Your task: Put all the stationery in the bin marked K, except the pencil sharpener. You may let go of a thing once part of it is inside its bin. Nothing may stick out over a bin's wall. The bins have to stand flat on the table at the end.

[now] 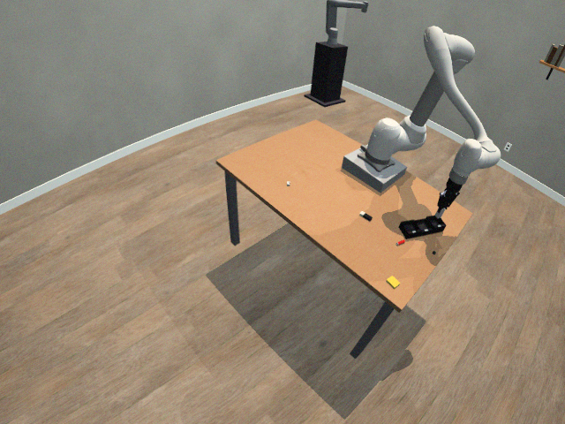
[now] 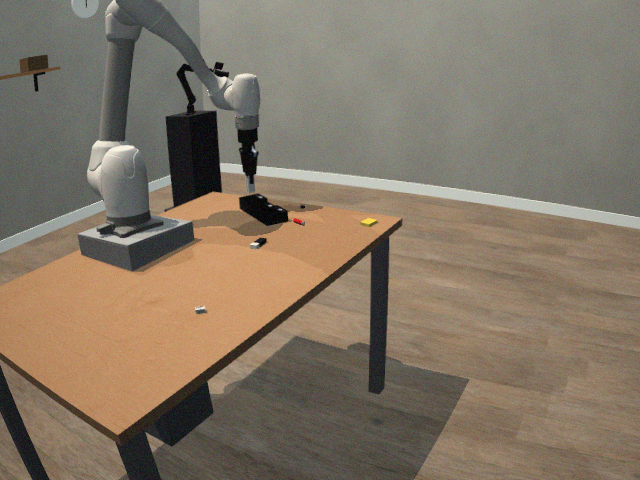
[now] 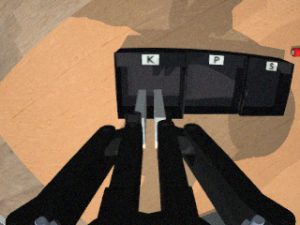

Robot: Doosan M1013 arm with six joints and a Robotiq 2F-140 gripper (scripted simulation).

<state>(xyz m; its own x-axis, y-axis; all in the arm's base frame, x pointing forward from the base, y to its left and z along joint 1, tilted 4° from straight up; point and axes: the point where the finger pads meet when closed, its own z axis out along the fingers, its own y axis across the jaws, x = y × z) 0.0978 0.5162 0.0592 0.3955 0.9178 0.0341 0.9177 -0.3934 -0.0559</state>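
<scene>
My hand is 27 cm short of the black-and-white eraser, 28 cm to the left of it and 10 cm above it. Also, from my hand: black three-compartment bin 8 cm ahead, 3 cm to the right, 8 cm below; then small red cylinder 26 cm ahead, 4 cm to the right, 10 cm below; then small black round thing 16 cm ahead, 11 cm to the left, 10 cm below.
</scene>
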